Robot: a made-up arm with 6 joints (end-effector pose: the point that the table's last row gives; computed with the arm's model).
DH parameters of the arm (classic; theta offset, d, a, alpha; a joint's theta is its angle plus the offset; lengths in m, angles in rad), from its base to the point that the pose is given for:
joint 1: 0 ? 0 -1.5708
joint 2: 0.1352 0 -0.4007 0
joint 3: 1.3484 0 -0.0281 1.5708
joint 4: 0 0.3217 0 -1.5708
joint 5: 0 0 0.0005 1.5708
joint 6: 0 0.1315 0 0
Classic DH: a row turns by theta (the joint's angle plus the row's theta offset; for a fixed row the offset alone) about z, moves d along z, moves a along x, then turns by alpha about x.
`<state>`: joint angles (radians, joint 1 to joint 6).
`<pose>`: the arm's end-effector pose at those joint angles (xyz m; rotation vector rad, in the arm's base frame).
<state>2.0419 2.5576 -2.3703 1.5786 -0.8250 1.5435</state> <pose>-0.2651 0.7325 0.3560 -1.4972 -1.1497 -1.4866</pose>
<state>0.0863 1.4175 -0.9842 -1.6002 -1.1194 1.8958</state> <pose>0.3466 0.1485 0.4911 -0.5864 1.8623 1.3166</pose>
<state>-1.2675 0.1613 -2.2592 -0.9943 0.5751 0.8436</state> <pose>-0.2436 0.5766 0.6723 0.2525 -0.5216 -1.2359</pose>
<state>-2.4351 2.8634 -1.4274 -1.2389 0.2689 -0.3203</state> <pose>-0.4108 -0.3066 -0.1806 -1.2479 -2.5693 0.0240</pose>
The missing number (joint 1, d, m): 0.196
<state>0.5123 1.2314 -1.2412 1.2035 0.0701 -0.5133</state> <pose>0.3155 0.1878 0.6567 0.0846 1.5832 1.0052</pose>
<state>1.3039 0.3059 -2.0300 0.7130 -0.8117 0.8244</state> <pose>-0.0871 -0.5544 0.7439 0.6125 -1.2820 2.5743</pose>
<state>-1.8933 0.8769 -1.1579 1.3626 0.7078 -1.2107</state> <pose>0.0236 -0.1944 0.6971 0.8226 1.2559 -1.0052</pose>
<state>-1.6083 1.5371 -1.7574 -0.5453 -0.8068 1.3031</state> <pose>0.0340 -0.4028 0.8235 0.3921 0.5267 -0.5750</pose>
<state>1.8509 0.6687 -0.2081 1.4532 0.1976 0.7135</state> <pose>-0.0667 0.1375 0.3435 -0.2004 -2.1874 -1.2297</pose>
